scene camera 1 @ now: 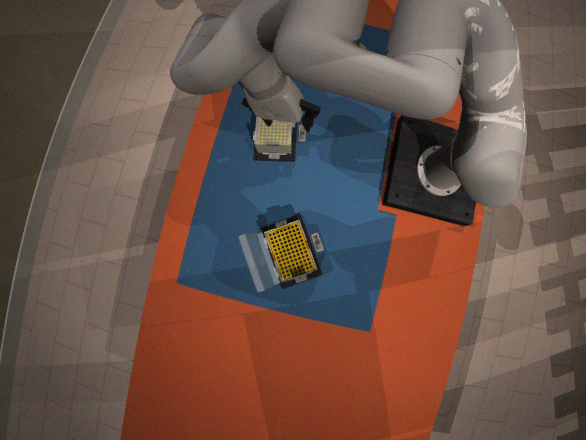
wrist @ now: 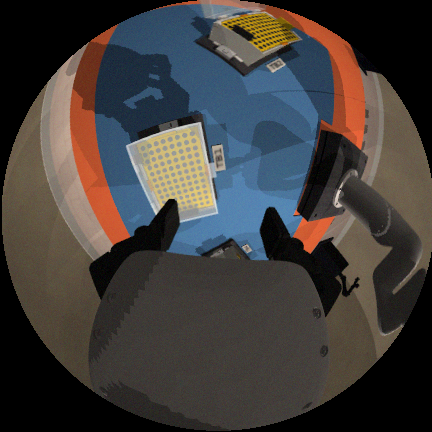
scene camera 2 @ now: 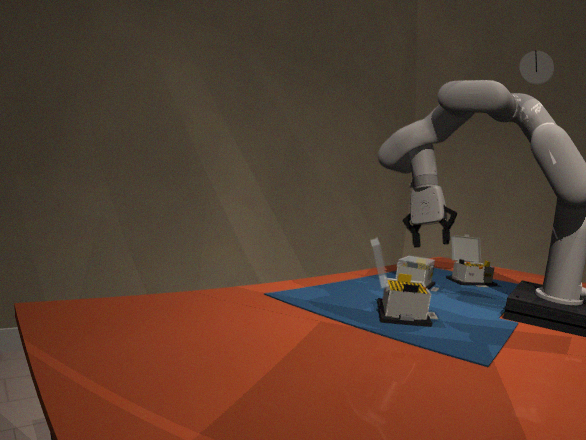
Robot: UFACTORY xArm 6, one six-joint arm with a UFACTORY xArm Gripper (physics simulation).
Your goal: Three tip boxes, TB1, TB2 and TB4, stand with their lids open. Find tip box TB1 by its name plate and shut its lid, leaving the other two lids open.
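Pixels of known places: gripper, between the fingertips: [scene camera 1: 289, 123] [wrist: 220, 214] [scene camera 2: 431, 245]; arm's base, origin of its link: [scene camera 1: 439, 171] [wrist: 344, 187] [scene camera 2: 558, 297].
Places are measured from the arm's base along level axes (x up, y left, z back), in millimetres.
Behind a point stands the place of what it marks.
TB1 [scene camera 1: 274, 149] @(x -13, y 43, z -411 mm) [scene camera 2: 414, 276] @(x -13, y 41, z -401 mm) [wrist: 180, 172] @(x 26, y -27, z -416 mm) is the white box beside the name plate reading TB1 [wrist: 218, 157] @(x -49, y -29, z -358 mm). Its clear lid [scene camera 2: 416, 260] @(x 26, y 5, z -418 mm) [wrist: 172, 212] lies across the top, over the yellow rack. My gripper [scene camera 1: 288, 122] @(x 74, y 2, z -379 mm) [scene camera 2: 431, 244] @(x 74, y 2, z -379 mm) [wrist: 220, 214] @(x 74, y 2, z -379 mm) is open and empty, above the TB1 end of the mat. TB2 [scene camera 1: 291, 250] [scene camera 2: 407, 304] [wrist: 257, 35] has its plate [wrist: 275, 65] @(x -49, y -224, z -262 mm) beside it and its clear lid [scene camera 1: 259, 262] @(x 44, y 313, z -373 mm) [scene camera 2: 378, 262] @(x 61, y 362, z -343 mm) raised. The third box [scene camera 2: 469, 272] [wrist: 227, 250] has its lid [scene camera 2: 466, 249] @(x 51, y -322, z -363 mm) upright; its plate is too small to read.
The blue mat [scene camera 1: 320, 192] @(x -51, y 114, z -278 mm) [scene camera 2: 465, 345] @(x -51, y 363, z -139 mm) [wrist: 240, 107] @(x -51, y -118, z -324 mm) lies under the boxes on the orange table [scene camera 1: 320, 380] @(x -54, y 574, z -168 mm) [scene camera 2: 250, 370] @(x -54, y 689, z -313 mm). The dark robot base [scene camera 1: 425, 200] @(x -3, y 82, z -25 mm) [scene camera 2: 540, 315] @(x -28, y 109, z -32 mm) [wrist: 322, 175] @(x -15, y -19, z -119 mm) stands at the mat's side. The arm hides most of the third box in scene camera 1.
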